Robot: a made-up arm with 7 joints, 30 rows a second.
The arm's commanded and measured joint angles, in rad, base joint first. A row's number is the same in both.
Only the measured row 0 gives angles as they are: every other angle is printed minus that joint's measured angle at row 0.
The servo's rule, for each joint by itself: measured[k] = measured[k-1] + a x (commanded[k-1-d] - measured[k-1]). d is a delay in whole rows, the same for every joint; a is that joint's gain. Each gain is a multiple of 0.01, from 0.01 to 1. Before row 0 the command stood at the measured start. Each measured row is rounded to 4 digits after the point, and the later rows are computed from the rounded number. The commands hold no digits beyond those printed.
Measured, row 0:
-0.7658, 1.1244, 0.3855, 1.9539, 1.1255, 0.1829, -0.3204
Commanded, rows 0 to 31:
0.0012, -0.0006, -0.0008, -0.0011, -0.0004, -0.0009, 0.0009
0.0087, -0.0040, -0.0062, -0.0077, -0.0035, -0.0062, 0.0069
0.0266, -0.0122, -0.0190, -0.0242, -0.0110, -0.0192, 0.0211
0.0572, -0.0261, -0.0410, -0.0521, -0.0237, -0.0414, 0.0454
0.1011, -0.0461, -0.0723, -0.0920, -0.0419, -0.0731, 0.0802
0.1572, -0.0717, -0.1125, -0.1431, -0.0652, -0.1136, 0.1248
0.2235, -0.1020, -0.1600, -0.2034, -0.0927, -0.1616, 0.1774
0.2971, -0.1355, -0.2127, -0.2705, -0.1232, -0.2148, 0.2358
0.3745, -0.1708, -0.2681, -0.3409, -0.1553, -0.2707, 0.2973
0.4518, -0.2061, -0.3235, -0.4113, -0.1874, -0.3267, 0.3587
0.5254, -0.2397, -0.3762, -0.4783, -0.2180, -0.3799, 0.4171
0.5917, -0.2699, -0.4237, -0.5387, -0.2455, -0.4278, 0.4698
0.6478, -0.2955, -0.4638, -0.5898, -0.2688, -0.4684, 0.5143
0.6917, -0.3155, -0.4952, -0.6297, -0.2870, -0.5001, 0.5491
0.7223, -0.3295, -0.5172, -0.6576, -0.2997, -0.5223, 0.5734
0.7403, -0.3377, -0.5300, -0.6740, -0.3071, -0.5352, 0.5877
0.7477, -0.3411, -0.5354, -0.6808, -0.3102, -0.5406, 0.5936
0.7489, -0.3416, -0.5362, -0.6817, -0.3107, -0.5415, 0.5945
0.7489, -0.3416, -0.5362, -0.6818, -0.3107, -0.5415, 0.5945
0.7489, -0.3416, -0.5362, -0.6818, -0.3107, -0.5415, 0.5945
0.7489, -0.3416, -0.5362, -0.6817, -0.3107, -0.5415, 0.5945
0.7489, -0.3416, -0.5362, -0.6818, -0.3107, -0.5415, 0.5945
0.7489, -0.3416, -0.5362, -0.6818, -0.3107, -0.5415, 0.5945
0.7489, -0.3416, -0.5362, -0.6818, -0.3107, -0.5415, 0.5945
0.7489, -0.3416, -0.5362, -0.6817, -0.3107, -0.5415, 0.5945
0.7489, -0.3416, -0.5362, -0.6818, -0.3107, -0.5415, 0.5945
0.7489, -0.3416, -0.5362, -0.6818, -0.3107, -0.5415, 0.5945
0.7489, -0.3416, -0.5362, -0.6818, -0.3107, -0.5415, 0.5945
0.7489, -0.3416, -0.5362, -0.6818, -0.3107, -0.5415, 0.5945
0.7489, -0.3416, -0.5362, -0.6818, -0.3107, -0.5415, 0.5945
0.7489, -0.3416, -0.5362, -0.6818, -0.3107, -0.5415, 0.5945
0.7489, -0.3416, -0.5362, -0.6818, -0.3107, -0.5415, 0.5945
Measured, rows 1 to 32:
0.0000, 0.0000, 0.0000, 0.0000, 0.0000, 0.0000, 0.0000
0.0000, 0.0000, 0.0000, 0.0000, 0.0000, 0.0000, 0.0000
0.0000, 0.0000, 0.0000, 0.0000, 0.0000, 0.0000, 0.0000
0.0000, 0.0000, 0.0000, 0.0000, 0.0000, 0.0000, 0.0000
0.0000, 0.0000, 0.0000, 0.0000, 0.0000, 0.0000, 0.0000
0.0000, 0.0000, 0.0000, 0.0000, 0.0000, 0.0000, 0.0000
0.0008, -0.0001, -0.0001, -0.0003, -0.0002, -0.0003, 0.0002
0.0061, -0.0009, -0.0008, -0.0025, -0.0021, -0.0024, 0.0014
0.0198, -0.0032, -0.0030, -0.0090, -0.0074, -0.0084, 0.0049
0.0449, -0.0078, -0.0076, -0.0219, -0.0170, -0.0203, 0.0122
0.0826, -0.0155, -0.0154, -0.0429, -0.0317, -0.0393, 0.0244
0.1326, -0.0267, -0.0271, -0.0730, -0.0515, -0.0660, 0.0425
0.1935, -0.0418, -0.0430, -0.1121, -0.0758, -0.1004, 0.0668
0.2629, -0.0605, -0.0634, -0.1596, -0.1038, -0.1416, 0.0972
0.3377, -0.0826, -0.0880, -0.2140, -0.1342, -0.1881, 0.1332
0.4141, -0.1073, -0.1163, -0.2732, -0.1656, -0.2380, 0.1738
0.4887, -0.1338, -0.1475, -0.3347, -0.1965, -0.2891, 0.2176
0.5577, -0.1610, -0.1806, -0.3959, -0.2254, -0.3390, 0.2630
0.6181, -0.1879, -0.2146, -0.4541, -0.2510, -0.3856, 0.3082
0.6674, -0.2134, -0.2483, -0.5068, -0.2722, -0.4268, 0.3516
0.7042, -0.2366, -0.2806, -0.5520, -0.2884, -0.4612, 0.3915
0.7284, -0.2568, -0.3105, -0.5886, -0.2994, -0.4878, 0.4268
0.7413, -0.2737, -0.3375, -0.6163, -0.3058, -0.5068, 0.4568
0.7464, -0.2873, -0.3613, -0.6359, -0.3087, -0.5193, 0.4816
0.7481, -0.2982, -0.3823, -0.6497, -0.3099, -0.5273, 0.5019
0.7486, -0.3069, -0.4008, -0.6593, -0.3104, -0.5324, 0.5186
0.7488, -0.3138, -0.4170, -0.6660, -0.3106, -0.5357, 0.5323
0.7489, -0.3194, -0.4313, -0.6707, -0.3107, -0.5378, 0.5435
0.7489, -0.3238, -0.4439, -0.6740, -0.3107, -0.5391, 0.5527
0.7489, -0.3274, -0.4550, -0.6763, -0.3107, -0.5400, 0.5602
0.7489, -0.3302, -0.4647, -0.6779, -0.3107, -0.5405, 0.5664
0.7489, -0.3325, -0.4733, -0.6791, -0.3107, -0.5409, 0.5715
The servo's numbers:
d 6
a 0.67 0.20 0.12 0.30 0.59 0.36 0.18

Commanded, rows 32 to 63:
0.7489, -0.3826, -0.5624, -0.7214, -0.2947, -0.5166, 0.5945
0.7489, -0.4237, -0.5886, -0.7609, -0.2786, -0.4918, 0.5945
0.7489, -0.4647, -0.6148, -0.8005, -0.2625, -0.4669, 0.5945
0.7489, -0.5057, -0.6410, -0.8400, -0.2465, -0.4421, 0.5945
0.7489, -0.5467, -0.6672, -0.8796, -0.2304, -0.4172, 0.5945
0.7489, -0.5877, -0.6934, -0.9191, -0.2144, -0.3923, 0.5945
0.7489, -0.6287, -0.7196, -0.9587, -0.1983, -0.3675, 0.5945
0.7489, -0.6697, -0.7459, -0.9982, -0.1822, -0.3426, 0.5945
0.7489, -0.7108, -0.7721, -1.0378, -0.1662, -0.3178, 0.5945
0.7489, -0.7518, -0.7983, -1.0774, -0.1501, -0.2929, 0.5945
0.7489, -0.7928, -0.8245, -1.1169, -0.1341, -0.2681, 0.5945
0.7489, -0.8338, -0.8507, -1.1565, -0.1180, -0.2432, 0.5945
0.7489, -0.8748, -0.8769, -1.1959, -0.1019, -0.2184, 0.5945
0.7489, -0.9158, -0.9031, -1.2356, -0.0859, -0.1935, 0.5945
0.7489, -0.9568, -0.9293, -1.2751, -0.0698, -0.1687, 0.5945
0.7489, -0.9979, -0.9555, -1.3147, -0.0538, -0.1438, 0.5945
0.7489, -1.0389, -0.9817, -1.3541, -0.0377, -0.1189, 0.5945
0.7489, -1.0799, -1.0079, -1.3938, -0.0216, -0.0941, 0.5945
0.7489, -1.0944, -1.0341, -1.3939, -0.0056, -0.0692, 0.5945
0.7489, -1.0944, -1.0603, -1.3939, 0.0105, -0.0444, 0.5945
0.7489, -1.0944, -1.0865, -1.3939, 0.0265, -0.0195, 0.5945
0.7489, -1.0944, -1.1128, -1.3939, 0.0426, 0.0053, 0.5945
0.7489, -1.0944, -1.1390, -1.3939, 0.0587, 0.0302, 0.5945
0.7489, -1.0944, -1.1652, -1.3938, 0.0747, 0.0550, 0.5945
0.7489, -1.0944, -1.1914, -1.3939, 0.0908, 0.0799, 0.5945
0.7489, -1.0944, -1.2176, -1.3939, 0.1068, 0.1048, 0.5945
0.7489, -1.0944, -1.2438, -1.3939, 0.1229, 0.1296, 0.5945
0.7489, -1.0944, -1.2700, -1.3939, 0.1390, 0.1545, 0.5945
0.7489, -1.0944, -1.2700, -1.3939, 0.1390, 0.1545, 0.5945
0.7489, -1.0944, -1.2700, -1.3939, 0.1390, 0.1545, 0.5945
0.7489, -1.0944, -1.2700, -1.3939, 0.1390, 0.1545, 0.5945
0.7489, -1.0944, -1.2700, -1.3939, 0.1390, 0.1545, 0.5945
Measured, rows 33 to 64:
0.7489, -0.3343, -0.4808, -0.6799, -0.3107, -0.5411, 0.5756
0.7489, -0.3358, -0.4874, -0.6805, -0.3107, -0.5412, 0.5790
0.7489, -0.3370, -0.4933, -0.6809, -0.3107, -0.5413, 0.5818
0.7489, -0.3379, -0.4984, -0.6812, -0.3107, -0.5414, 0.5841
0.7489, -0.3386, -0.5029, -0.6814, -0.3107, -0.5414, 0.5860
0.7489, -0.3392, -0.5069, -0.6815, -0.3107, -0.5414, 0.5875
0.7489, -0.3479, -0.5136, -0.6935, -0.3013, -0.5325, 0.5888
0.7489, -0.3631, -0.5226, -0.7137, -0.2879, -0.5178, 0.5898
0.7489, -0.3834, -0.5337, -0.7397, -0.2729, -0.4995, 0.5906
0.7489, -0.4079, -0.5466, -0.7698, -0.2573, -0.4788, 0.5913
0.7489, -0.4357, -0.5611, -0.8027, -0.2414, -0.4566, 0.5919
0.7489, -0.4661, -0.5770, -0.8376, -0.2255, -0.4335, 0.5924
0.7489, -0.4986, -0.5941, -0.8739, -0.2095, -0.4097, 0.5928
0.7489, -0.5328, -0.6123, -0.9112, -0.1934, -0.3855, 0.5931
0.7489, -0.5684, -0.6315, -0.9492, -0.1774, -0.3611, 0.5934
0.7489, -0.6051, -0.6515, -0.9877, -0.1613, -0.3365, 0.5936
0.7489, -0.6426, -0.6723, -1.0265, -0.1453, -0.3119, 0.5938
0.7489, -0.6808, -0.6937, -1.0655, -0.1292, -0.2872, 0.5939
0.7489, -0.7196, -0.7157, -1.1046, -0.1131, -0.2624, 0.5940
0.7489, -0.7588, -0.7382, -1.1439, -0.0971, -0.2376, 0.5941
0.7489, -0.7984, -0.7611, -1.1833, -0.0810, -0.2128, 0.5942
0.7489, -0.8383, -0.7844, -1.2227, -0.0650, -0.1880, 0.5943
0.7489, -0.8784, -0.8081, -1.2621, -0.0489, -0.1631, 0.5943
0.7489, -0.9187, -0.8321, -1.3016, -0.0328, -0.1383, 0.5943
0.7489, -0.9538, -0.8563, -1.3293, -0.0168, -0.1134, 0.5943
0.7489, -0.9819, -0.8808, -1.3487, -0.0007, -0.0886, 0.5943
0.7489, -1.0044, -0.9055, -1.3623, 0.0153, -0.0637, 0.5943
0.7489, -1.0224, -0.9304, -1.3718, 0.0314, -0.0389, 0.5943
0.7489, -1.0368, -0.9554, -1.3784, 0.0475, -0.0140, 0.5943
0.7489, -1.0483, -0.9806, -1.3830, 0.0635, 0.0108, 0.5943
0.7489, -1.0575, -1.0059, -1.3863, 0.0796, 0.0357, 0.5943
0.7489, -1.0649, -1.0313, -1.3886, 0.0956, 0.0606, 0.5943

